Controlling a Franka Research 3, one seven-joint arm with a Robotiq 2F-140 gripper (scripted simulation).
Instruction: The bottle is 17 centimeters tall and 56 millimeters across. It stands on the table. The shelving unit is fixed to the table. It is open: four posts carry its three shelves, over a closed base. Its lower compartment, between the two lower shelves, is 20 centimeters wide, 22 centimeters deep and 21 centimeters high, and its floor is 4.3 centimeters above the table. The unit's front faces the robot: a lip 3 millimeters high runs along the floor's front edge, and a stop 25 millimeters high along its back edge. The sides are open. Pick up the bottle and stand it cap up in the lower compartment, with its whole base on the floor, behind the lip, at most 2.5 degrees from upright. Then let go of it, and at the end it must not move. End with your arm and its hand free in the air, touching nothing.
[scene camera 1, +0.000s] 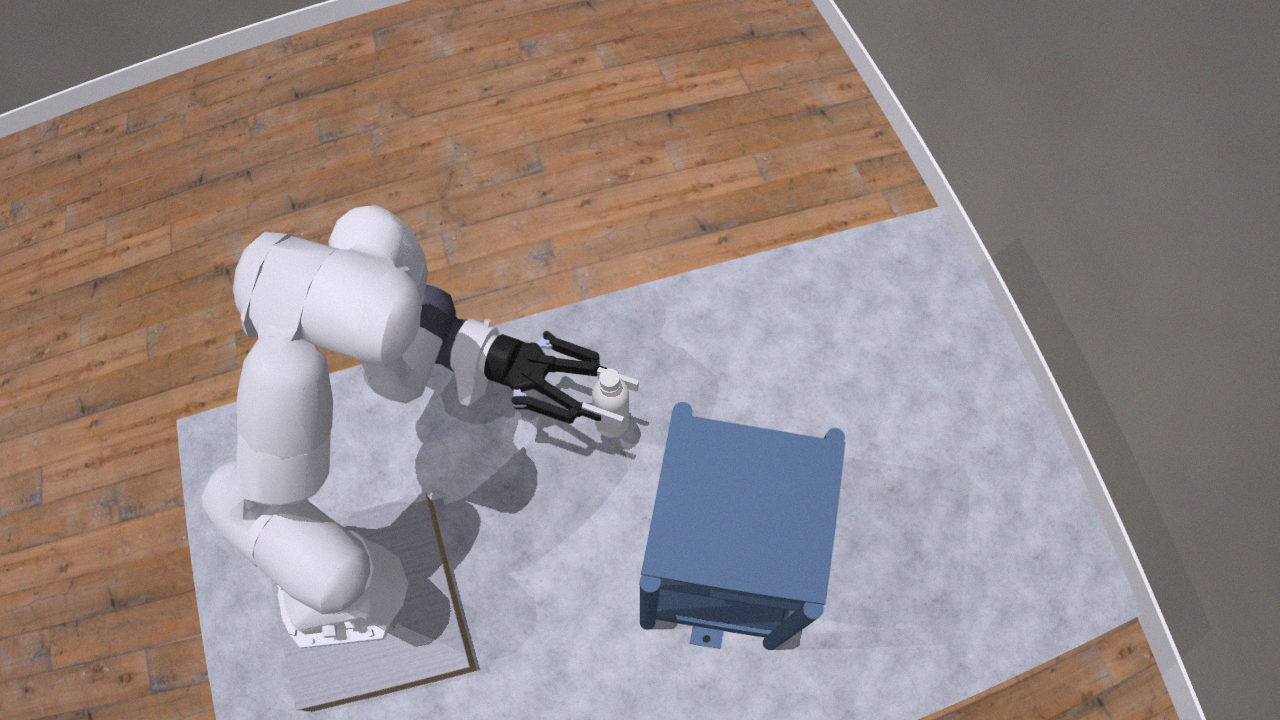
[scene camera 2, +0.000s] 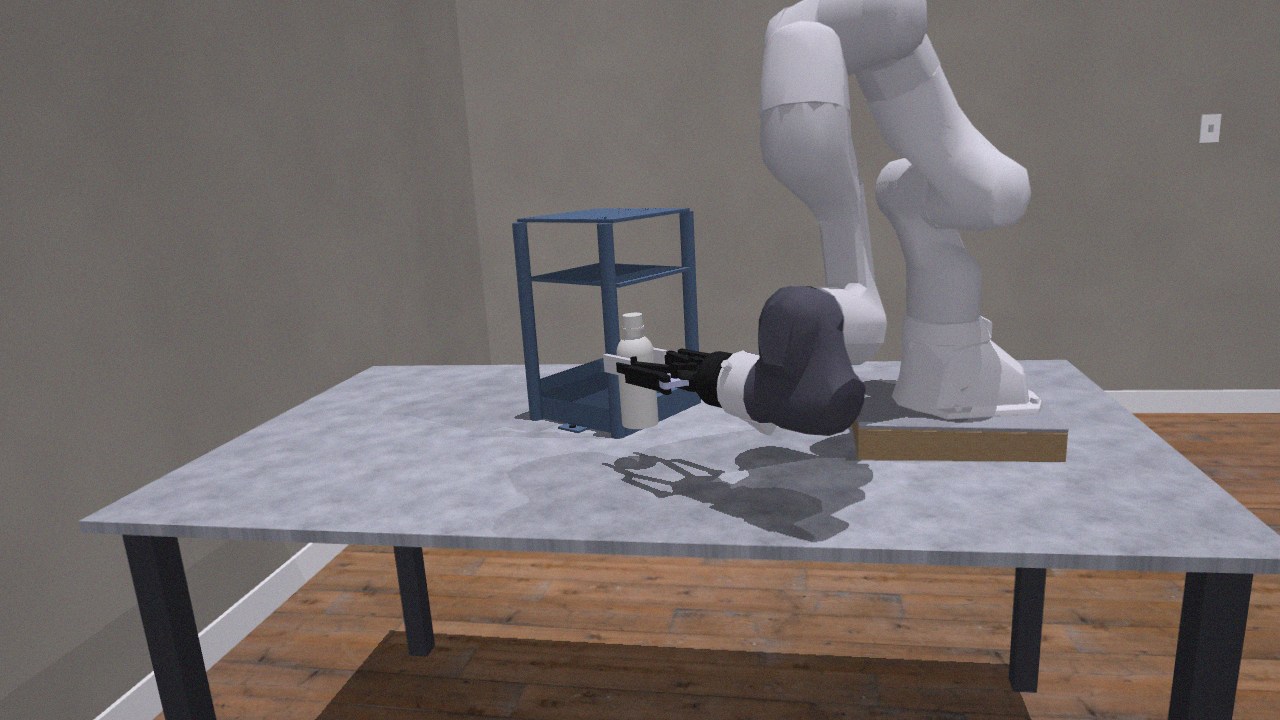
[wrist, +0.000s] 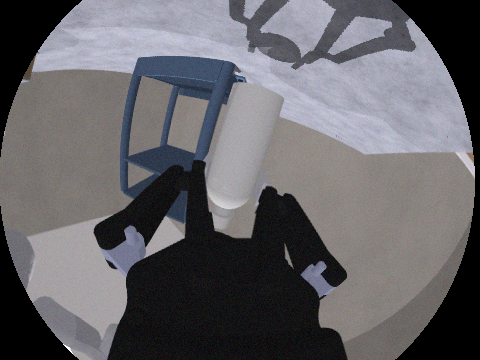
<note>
In view: my gripper (scene camera 1: 630, 404), a white bottle (scene camera 2: 639, 410) and a blue shelving unit (scene camera 1: 747, 509).
The white bottle also shows in scene camera 1 (scene camera 1: 610, 393) and in the wrist view (wrist: 251, 114). My gripper shows as well in scene camera 2 (scene camera 2: 621, 358) and in the wrist view (wrist: 233, 166). The blue shelving unit shows as well in scene camera 2 (scene camera 2: 585, 397) and in the wrist view (wrist: 219, 73).
</note>
